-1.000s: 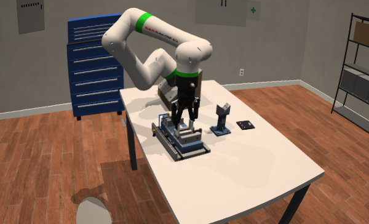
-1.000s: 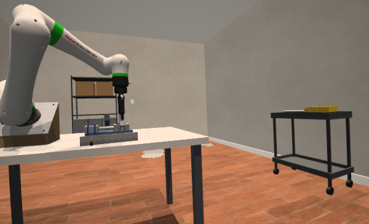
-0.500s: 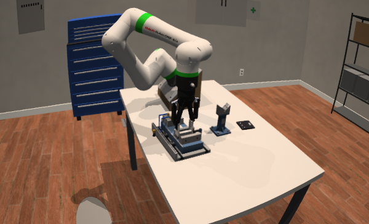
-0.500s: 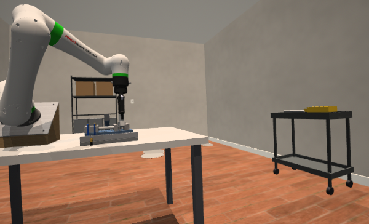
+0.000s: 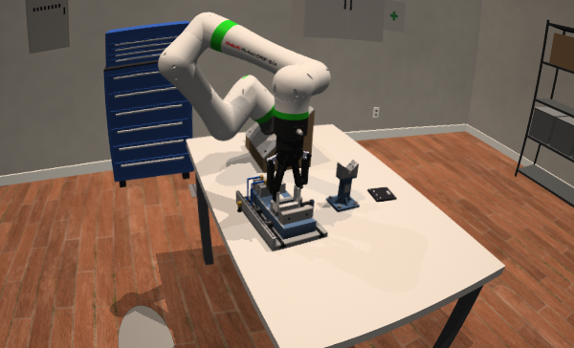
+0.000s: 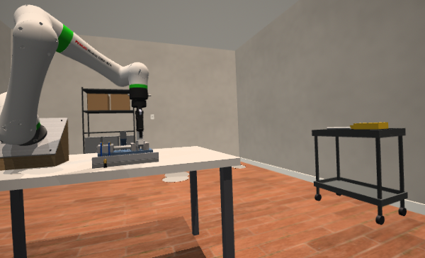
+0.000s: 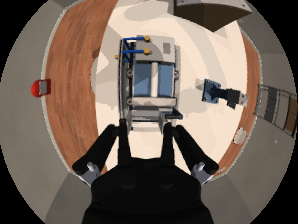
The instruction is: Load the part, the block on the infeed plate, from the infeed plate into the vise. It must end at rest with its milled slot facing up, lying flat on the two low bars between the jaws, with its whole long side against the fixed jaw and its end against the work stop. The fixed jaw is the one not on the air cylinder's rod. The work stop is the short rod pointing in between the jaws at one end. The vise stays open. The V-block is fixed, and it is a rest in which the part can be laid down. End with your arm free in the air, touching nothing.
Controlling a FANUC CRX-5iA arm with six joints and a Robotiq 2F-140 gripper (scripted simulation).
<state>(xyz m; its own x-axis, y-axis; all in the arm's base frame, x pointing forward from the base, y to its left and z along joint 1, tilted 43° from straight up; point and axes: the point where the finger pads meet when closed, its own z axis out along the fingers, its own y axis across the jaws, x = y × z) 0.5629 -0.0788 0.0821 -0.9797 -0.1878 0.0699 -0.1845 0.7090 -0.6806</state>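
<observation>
The part lies 20 mm below my hand. Also, from my hand: dark infeed plate: 140 mm behind, 430 mm to the left, 120 mm below.
</observation>
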